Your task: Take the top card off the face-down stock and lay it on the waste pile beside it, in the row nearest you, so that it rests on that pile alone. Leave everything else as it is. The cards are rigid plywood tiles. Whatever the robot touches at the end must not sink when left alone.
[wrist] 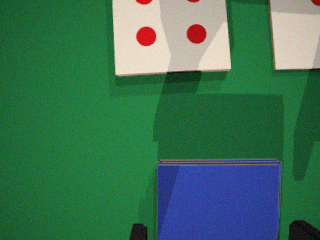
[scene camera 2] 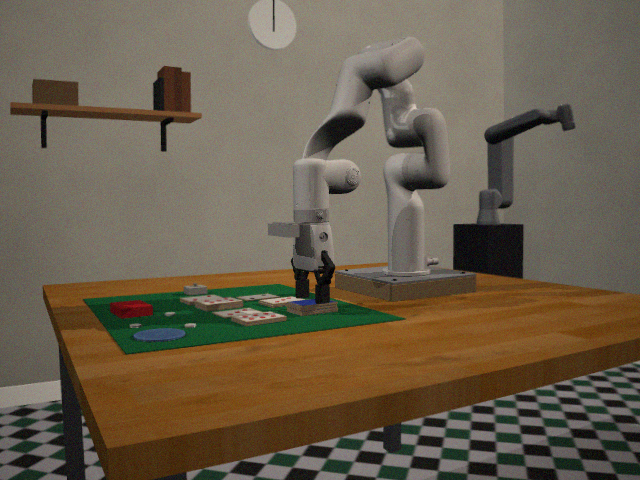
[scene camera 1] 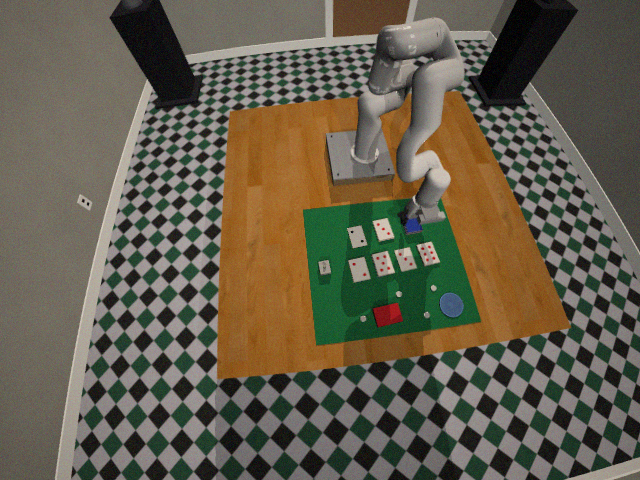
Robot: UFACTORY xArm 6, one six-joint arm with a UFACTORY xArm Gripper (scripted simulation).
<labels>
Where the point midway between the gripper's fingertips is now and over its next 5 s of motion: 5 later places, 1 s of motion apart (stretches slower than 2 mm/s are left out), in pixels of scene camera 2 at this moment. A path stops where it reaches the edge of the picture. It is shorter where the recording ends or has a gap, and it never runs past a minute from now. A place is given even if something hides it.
My gripper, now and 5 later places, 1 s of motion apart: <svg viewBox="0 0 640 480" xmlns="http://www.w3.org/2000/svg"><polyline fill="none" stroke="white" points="312,300 312,302 312,284 288,280 282,282 283,297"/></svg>
</labels>
